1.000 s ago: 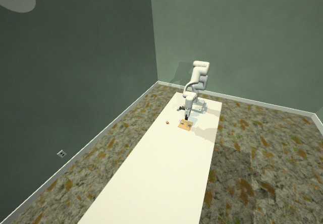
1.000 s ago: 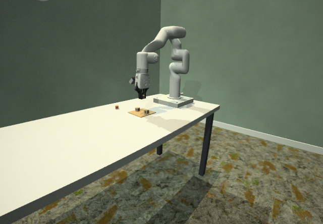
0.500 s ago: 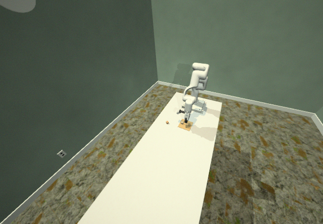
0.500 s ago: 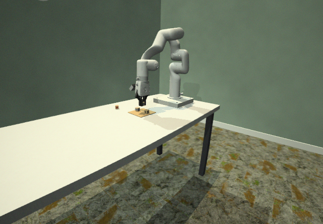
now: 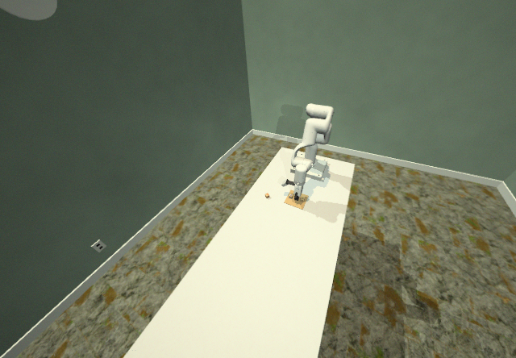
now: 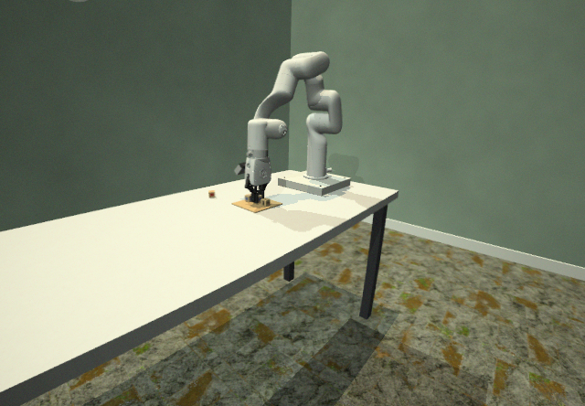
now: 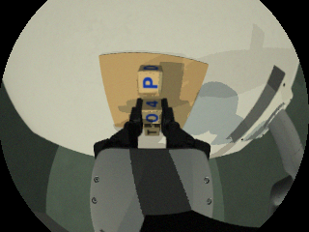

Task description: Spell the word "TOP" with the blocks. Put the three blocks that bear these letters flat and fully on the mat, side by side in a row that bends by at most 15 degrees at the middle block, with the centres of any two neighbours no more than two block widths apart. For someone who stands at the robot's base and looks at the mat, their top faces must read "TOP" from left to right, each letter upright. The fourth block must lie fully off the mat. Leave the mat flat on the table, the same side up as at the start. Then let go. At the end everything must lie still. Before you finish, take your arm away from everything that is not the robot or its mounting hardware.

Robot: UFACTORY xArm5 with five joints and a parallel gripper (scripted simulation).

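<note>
The tan mat lies 30 mm below my hand.
</note>
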